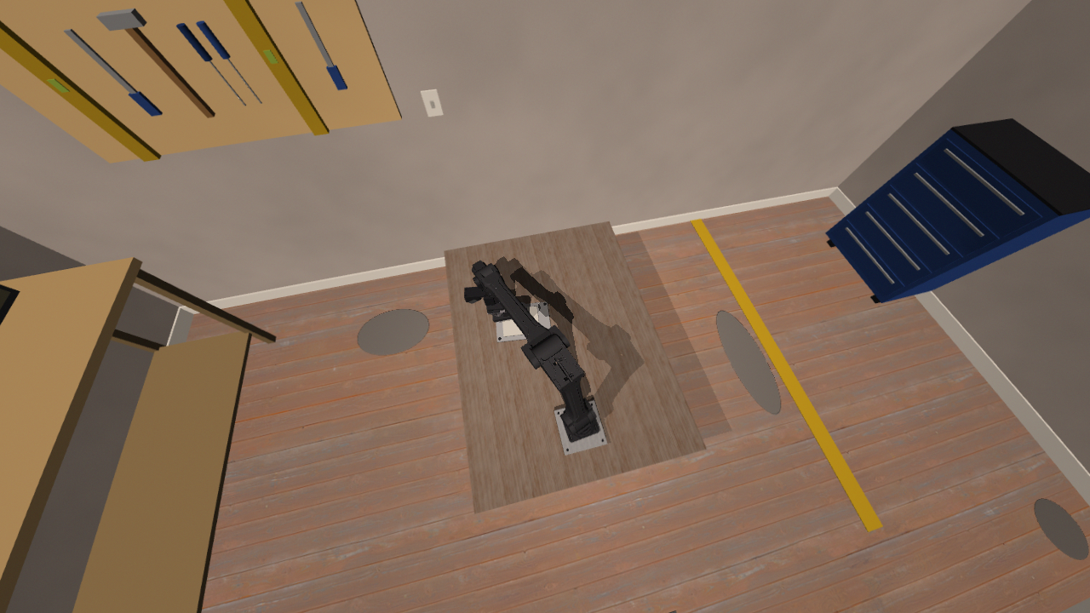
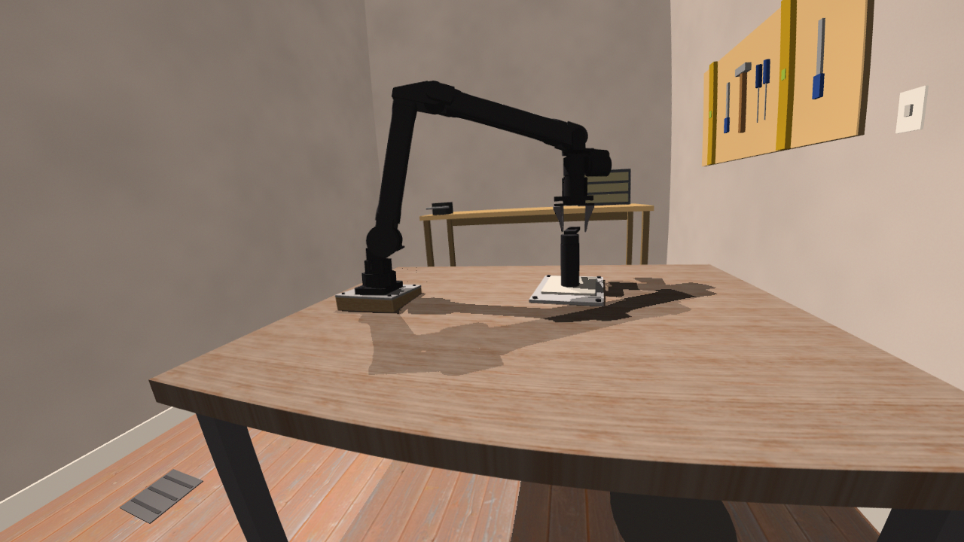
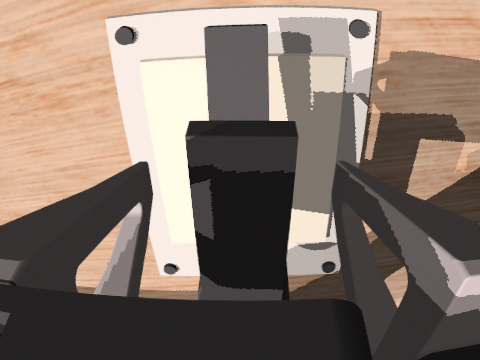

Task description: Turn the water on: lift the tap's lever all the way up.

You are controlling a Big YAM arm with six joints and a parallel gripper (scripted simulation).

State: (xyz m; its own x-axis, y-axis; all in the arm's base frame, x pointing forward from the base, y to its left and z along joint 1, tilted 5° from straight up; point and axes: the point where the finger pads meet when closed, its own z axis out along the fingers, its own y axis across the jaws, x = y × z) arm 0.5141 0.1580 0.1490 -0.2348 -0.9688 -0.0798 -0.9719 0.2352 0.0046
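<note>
The lever lies 3 cm to the right of my hand and 1 cm behind it. Also, from my hand: tap 6 cm to the right, 5 cm below, 2 cm behind.
</note>
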